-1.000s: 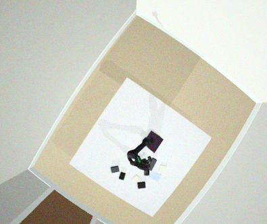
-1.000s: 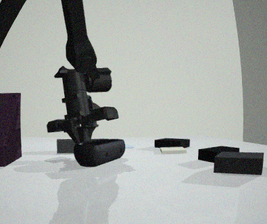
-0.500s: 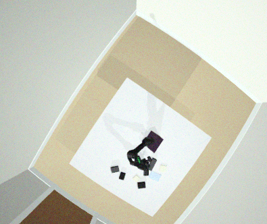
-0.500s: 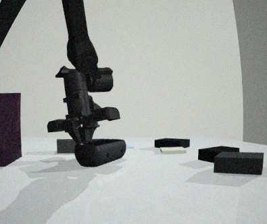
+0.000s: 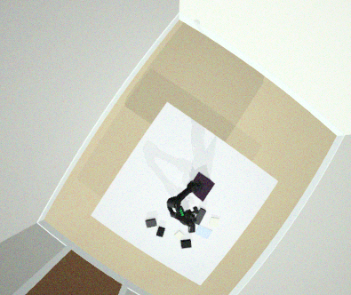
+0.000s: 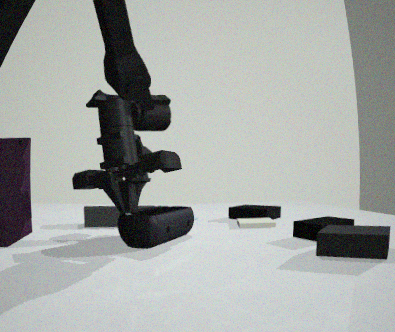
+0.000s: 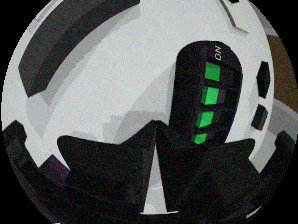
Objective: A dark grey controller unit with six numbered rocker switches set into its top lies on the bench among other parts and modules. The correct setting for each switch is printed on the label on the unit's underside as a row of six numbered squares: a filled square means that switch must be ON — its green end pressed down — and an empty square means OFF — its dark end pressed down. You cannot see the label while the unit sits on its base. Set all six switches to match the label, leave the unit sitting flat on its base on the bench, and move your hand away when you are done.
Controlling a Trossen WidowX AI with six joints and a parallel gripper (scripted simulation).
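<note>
My gripper tip is now 14 cm to the right of the grey block and 4 cm past it. From my gripper tip the other things lie so: black block 31 cm ahead, 5 cm to the right, 1 cm below; cream plate 23 cm ahead, 11 cm to the left, 2 cm below; light blue piece 27 cm to the left, 7 cm ahead, 2 cm below.
</note>
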